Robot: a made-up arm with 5 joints. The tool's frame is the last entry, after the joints.
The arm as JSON. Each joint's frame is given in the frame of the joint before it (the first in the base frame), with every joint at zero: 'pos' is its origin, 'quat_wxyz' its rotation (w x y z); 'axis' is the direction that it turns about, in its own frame. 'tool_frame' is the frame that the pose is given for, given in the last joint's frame.
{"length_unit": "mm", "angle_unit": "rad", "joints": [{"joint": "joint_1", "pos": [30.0, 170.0, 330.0], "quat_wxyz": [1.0, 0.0, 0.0, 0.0], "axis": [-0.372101, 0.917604, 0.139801]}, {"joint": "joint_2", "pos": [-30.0, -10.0, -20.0], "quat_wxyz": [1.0, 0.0, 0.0, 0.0], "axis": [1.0, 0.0, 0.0]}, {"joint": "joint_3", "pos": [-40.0, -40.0, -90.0], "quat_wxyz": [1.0, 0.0, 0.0, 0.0], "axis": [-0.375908, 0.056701, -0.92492]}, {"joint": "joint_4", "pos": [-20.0, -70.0, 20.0], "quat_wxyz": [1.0, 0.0, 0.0, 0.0], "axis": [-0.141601, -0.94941, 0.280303]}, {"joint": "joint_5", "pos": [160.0, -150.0, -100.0], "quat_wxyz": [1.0, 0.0, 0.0, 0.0], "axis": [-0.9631, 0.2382, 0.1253]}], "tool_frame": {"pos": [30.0, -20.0, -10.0], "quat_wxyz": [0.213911, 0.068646, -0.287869, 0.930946]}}
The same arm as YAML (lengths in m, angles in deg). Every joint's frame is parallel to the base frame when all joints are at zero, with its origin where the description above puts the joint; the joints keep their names.
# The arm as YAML. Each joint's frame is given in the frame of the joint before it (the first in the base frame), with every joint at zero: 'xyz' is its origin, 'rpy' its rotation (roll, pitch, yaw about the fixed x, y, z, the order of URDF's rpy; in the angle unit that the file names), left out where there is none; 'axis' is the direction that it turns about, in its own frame. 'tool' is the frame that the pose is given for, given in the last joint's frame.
units:
  length: m
  angle: deg
joints:
  - name: joint_1
    type: revolute
    origin:
      xyz: [0.03, 0.17, 0.33]
    axis: [-0.372101, 0.917604, 0.139801]
  - name: joint_2
    type: revolute
    origin:
      xyz: [-0.03, -0.01, -0.02]
    axis: [1.0, 0.0, 0.0]
  - name: joint_3
    type: revolute
    origin:
      xyz: [-0.04, -0.04, -0.09]
    axis: [-0.375908, 0.056701, -0.92492]
  - name: joint_4
    type: revolute
    origin:
      xyz: [-0.02, -0.07, 0.02]
    axis: [-0.141601, -0.94941, 0.280303]
  - name: joint_5
    type: revolute
    origin:
      xyz: [0.16, -0.15, -0.1]
    axis: [-0.9631, 0.2382, 0.1253]
tool:
  origin:
    xyz: [0.03, -0.02, -0.01]
    rpy: [-31.56, -14.53, 158.25]

